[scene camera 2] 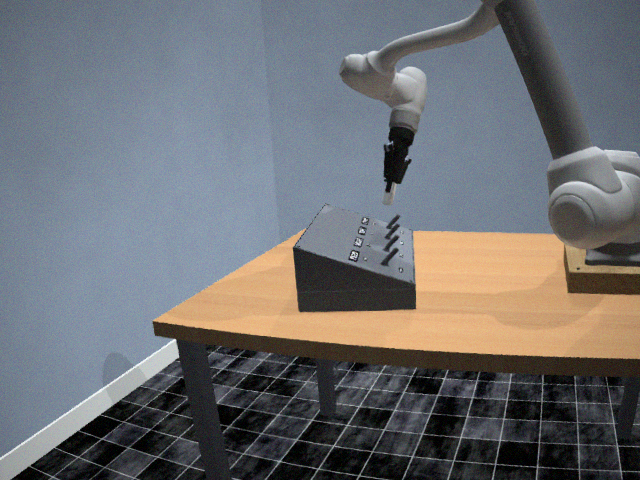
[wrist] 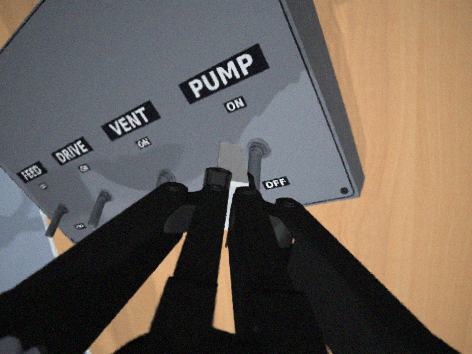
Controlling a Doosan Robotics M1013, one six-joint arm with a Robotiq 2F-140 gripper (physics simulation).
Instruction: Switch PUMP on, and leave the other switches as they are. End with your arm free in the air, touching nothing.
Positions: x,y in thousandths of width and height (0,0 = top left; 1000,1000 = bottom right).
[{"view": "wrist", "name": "my gripper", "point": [484,456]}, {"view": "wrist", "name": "grey sloped switch box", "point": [224,298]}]
